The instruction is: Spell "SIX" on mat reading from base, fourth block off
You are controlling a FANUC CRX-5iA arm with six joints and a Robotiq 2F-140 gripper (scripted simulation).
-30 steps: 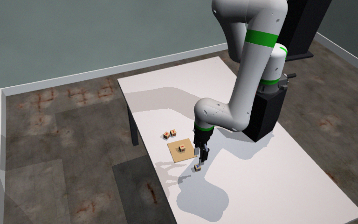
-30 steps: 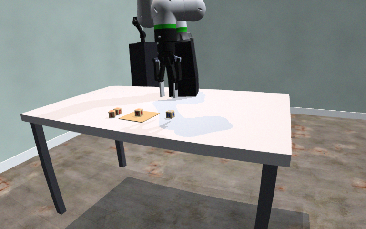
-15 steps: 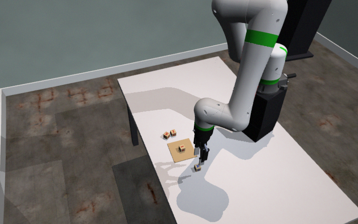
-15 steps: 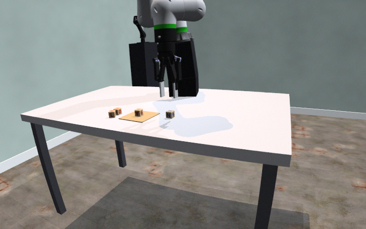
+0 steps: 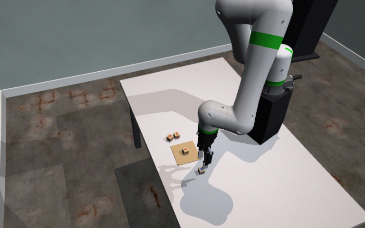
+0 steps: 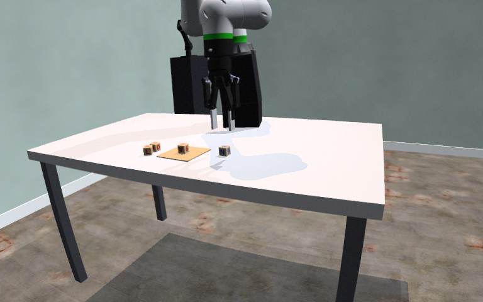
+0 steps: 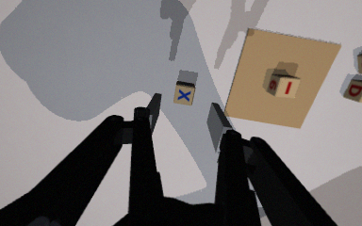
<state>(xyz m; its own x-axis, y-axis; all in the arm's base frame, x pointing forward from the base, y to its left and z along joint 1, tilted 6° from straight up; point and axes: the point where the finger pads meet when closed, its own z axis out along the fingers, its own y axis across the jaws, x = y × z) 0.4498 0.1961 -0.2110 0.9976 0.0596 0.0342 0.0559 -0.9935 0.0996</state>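
Right now my hand is 5 cm short of the block, 14 cm to the left of it and 10 cm above it. From my hand the other things lie so: tan mat (5 cm ahead, 14 cm to the right, 12 cm below).
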